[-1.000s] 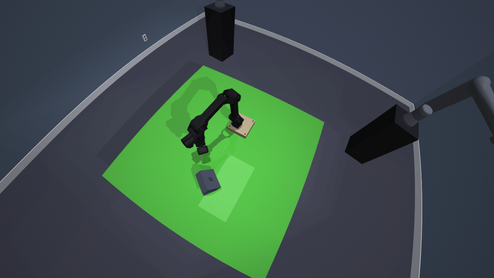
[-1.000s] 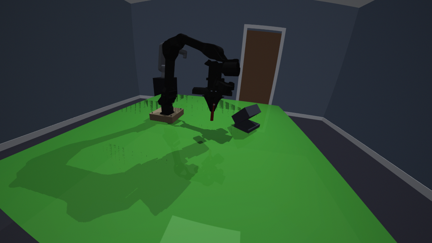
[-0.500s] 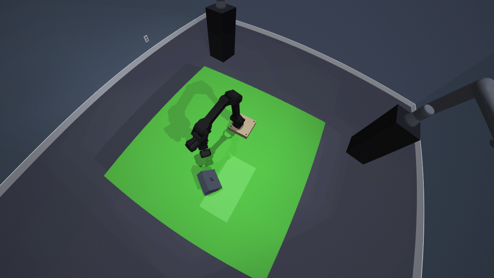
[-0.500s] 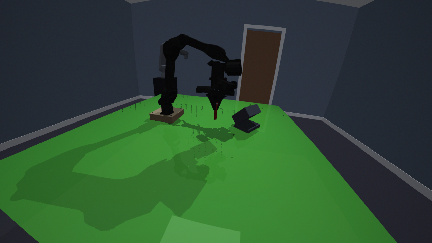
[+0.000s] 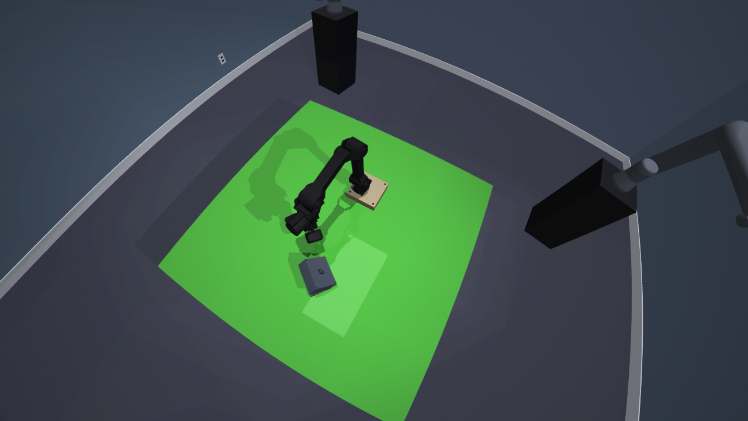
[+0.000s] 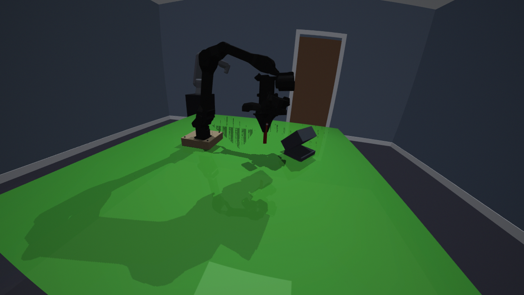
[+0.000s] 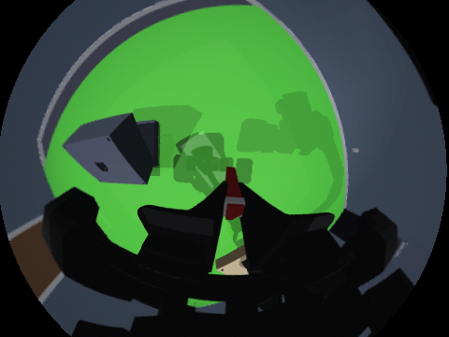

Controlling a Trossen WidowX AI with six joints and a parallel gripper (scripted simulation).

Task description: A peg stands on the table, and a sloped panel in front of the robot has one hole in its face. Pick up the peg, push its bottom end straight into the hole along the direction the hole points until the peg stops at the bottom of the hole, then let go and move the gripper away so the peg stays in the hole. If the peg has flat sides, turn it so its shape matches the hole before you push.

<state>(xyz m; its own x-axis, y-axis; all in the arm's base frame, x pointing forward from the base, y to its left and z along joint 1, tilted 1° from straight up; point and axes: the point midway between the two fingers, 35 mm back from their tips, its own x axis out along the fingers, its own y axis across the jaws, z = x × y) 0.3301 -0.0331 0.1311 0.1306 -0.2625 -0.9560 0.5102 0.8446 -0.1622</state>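
The grey sloped panel is 160 mm to the left of my gripper tip, 120 mm ahead of it and 60 mm below it. Also, from my gripper tip: red peg: 10 mm above.
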